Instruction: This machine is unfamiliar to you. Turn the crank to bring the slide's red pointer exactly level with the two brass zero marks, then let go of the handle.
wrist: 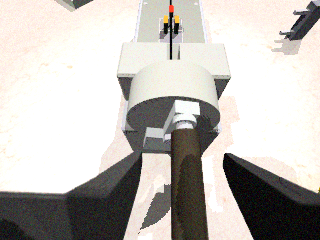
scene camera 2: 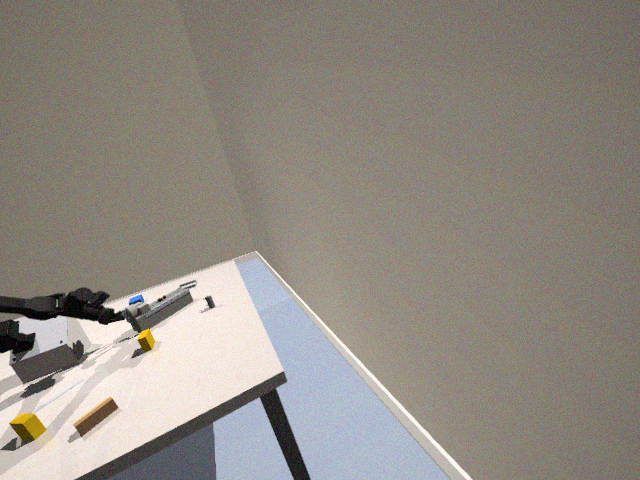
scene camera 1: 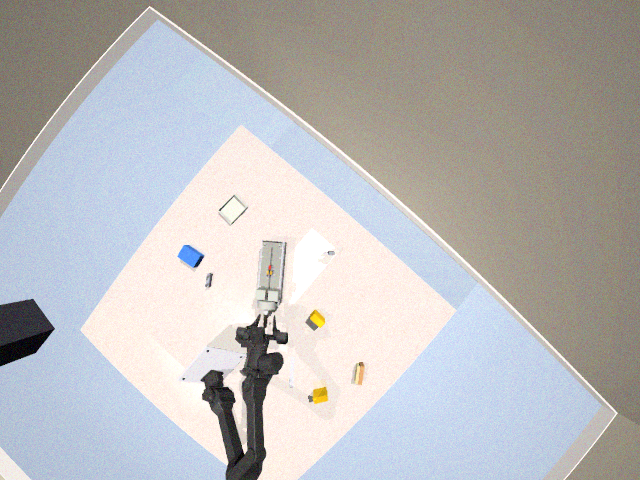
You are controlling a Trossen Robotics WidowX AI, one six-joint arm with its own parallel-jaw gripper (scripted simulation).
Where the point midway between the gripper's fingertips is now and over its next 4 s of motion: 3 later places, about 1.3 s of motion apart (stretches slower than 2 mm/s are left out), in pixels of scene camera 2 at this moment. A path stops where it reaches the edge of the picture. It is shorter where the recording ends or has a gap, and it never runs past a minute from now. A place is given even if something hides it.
My gripper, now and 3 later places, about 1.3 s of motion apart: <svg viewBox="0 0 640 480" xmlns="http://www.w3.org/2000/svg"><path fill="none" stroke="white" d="M122 317L125 320L129 328L129 329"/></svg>
